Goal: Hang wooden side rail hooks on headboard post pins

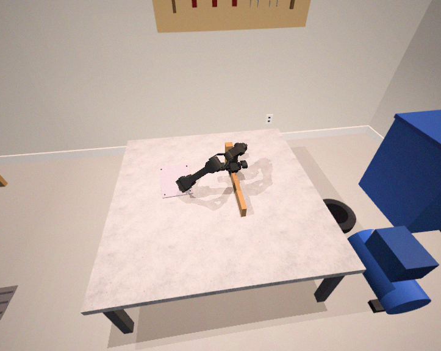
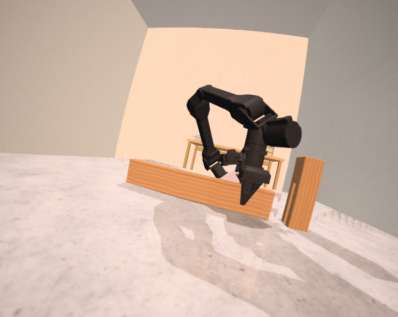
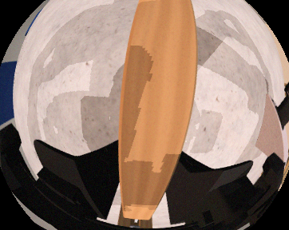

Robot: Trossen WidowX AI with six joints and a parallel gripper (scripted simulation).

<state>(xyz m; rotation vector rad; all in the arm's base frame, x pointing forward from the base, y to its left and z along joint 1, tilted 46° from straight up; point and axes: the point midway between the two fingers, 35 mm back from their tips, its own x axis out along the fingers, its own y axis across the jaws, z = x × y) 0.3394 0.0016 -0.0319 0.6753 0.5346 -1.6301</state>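
Now: the headboard post 140 mm to the left of my gripper tip, 60 mm above it and 20 mm ahead of it.
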